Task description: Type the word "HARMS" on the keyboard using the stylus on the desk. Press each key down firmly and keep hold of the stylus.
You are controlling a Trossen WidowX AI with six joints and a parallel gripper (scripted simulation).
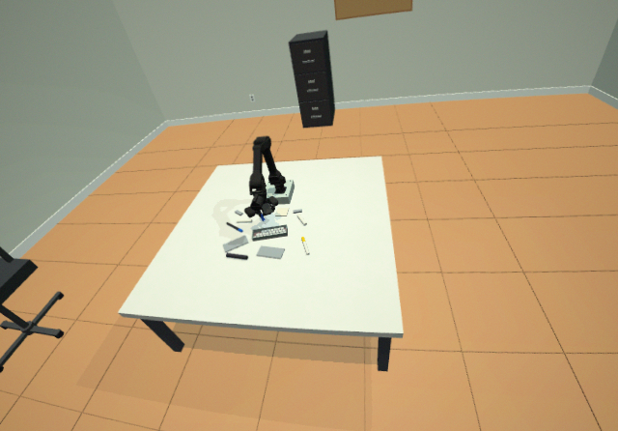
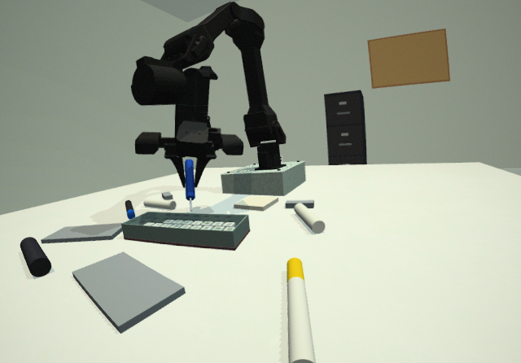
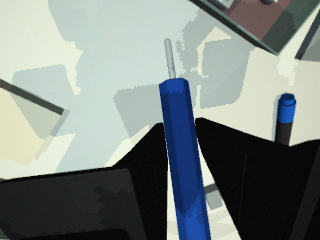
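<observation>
My gripper tip is now 10 mm short of the blue stylus, 10 mm to the right of it and 10 mm above it. The rest, counted from my gripper tip: cream pad 100 mm behind, 80 mm to the left, 50 mm below; thin grey tip 20 mm ahead, 20 mm to the left, 30 mm below; blue-capped pen 60 mm ahead, 150 mm to the right, 50 mm below.
</observation>
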